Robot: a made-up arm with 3 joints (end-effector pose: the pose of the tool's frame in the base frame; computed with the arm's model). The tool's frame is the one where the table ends.
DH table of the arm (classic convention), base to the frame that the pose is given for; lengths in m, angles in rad. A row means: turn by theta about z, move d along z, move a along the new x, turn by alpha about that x. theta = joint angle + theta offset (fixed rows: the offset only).
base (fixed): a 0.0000, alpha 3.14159, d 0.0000, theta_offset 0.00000
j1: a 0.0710, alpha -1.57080, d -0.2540, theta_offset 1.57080
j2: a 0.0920, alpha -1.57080, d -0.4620, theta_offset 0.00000
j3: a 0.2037, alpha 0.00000, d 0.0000, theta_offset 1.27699
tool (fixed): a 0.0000, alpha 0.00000, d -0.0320, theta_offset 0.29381
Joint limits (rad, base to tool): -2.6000..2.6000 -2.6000..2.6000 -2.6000..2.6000
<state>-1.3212 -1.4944 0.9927</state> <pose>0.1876 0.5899 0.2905 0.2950 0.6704 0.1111 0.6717</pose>
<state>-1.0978 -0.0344 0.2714</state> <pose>0.4514 0.5168 0.2187 0.7746 0.0157 0.0069 0.6323</pose>
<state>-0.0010 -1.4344 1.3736</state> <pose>0.5581 -0.0268 0.3365 0.5825 0.5085 -0.4165 0.4782</pose>
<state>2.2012 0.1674 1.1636</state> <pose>-0.3607 -0.4713 0.2118 0.8654 0.0093 0.0831 -0.4941</pose>
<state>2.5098 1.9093 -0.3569</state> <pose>-0.5211 -0.3446 0.4678 0.0792 -0.3872 0.7184 -0.5724</pose>
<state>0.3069 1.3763 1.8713</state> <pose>0.4147 -0.2162 0.1382 0.5479 -0.2942 0.5628 0.5444</pose>
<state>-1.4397 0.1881 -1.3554</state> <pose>0.4220 0.3943 0.2777 0.9947 -0.0162 -0.0925 0.0420</pose>
